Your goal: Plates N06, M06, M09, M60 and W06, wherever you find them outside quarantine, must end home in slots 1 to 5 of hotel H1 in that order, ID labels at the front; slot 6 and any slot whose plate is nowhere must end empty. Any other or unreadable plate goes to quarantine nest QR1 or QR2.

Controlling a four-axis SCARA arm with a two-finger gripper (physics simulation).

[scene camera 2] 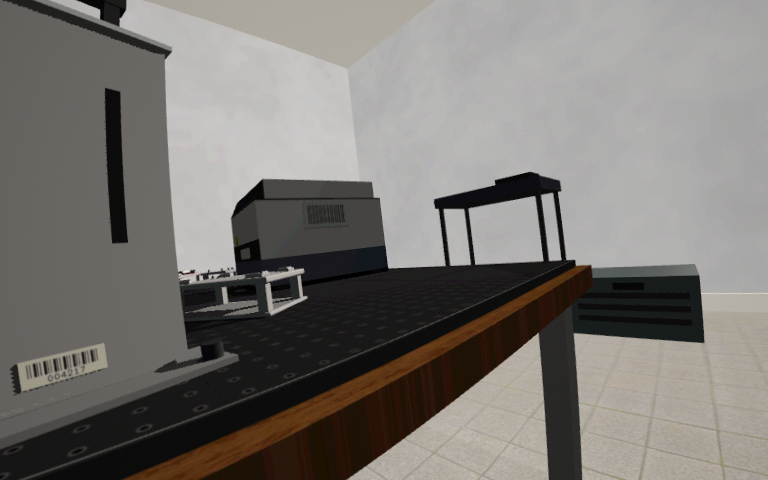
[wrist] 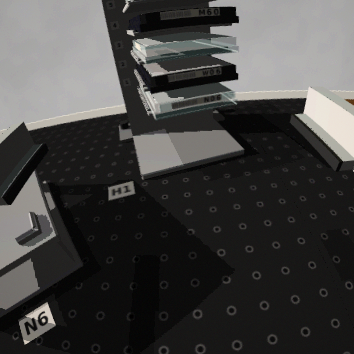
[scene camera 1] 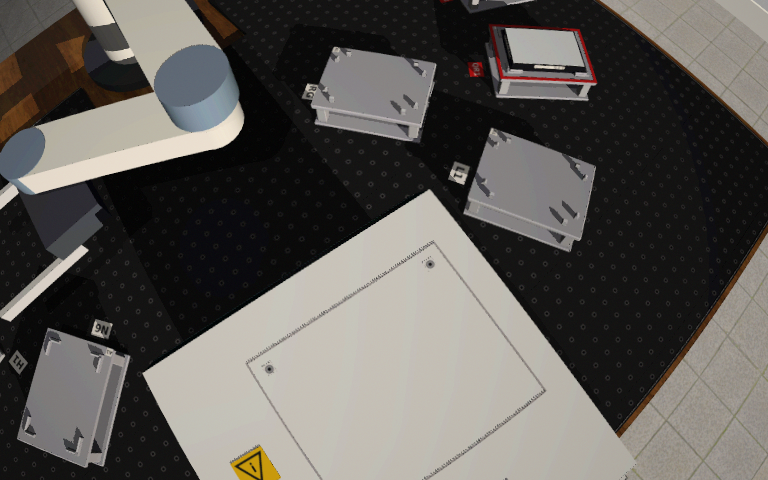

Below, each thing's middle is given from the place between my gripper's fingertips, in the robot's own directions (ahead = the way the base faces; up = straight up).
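You'd find the N6 tag (wrist: 39,320) 12 cm ahead of my hand, 7 cm to the left of it and 12 cm below it.
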